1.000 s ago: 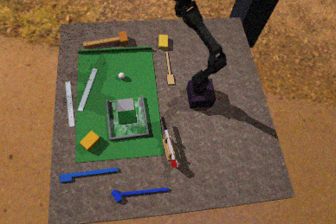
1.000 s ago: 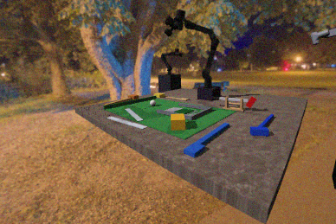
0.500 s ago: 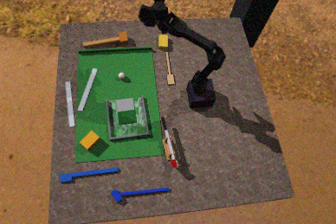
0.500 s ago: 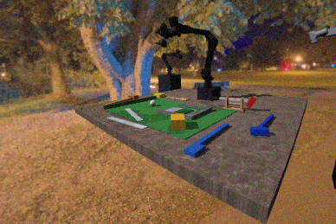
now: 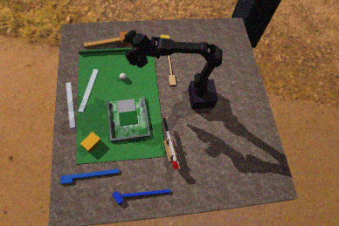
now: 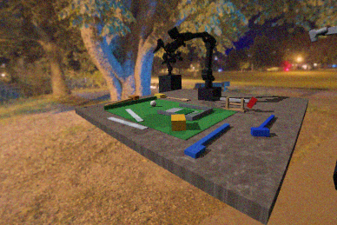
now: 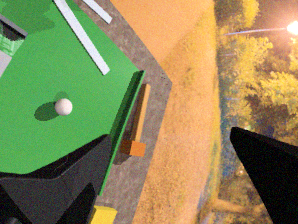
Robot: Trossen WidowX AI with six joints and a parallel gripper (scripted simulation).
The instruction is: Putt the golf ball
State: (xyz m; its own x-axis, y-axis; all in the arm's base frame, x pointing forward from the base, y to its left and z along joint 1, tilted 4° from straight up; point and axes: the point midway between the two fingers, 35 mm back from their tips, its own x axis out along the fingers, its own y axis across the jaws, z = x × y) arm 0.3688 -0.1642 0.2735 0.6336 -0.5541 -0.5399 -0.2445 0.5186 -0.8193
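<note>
The red putter lies 45 cm to the left of my gripper tip, 27 cm below it and 18 cm behind it. From my gripper tip the other things lie so: small wooden frame: 47 cm to the left, 30 cm below, 18 cm behind; then yellow block: 37 cm to the left, 31 cm below, 25 cm ahead; then white golf ball: 31 cm below, 3 cm to the right, 3 cm ahead.
</note>
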